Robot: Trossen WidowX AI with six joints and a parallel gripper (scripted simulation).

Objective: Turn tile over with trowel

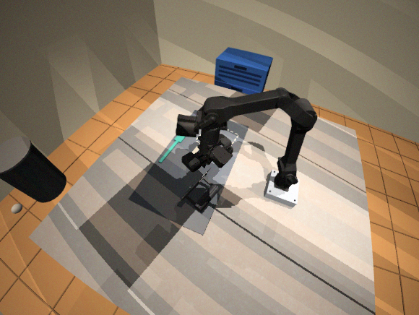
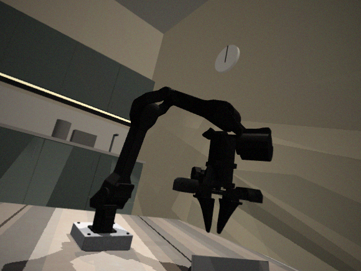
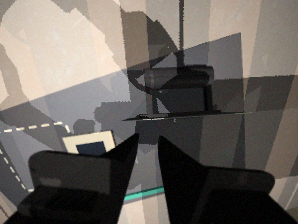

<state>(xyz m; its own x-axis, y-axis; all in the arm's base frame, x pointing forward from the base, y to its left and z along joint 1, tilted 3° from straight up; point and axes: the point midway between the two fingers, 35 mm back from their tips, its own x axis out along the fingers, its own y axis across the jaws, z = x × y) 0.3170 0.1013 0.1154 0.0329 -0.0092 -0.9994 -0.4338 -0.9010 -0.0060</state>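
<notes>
My gripper tip is 140 mm above the grey mat, 110 mm to the left of it and 80 mm short of it. Also, from my gripper tip: tan square tile 150 mm to the right, 120 mm below, 60 mm ahead; teal trowel 220 mm ahead, 130 mm to the right, 120 mm below.
</notes>
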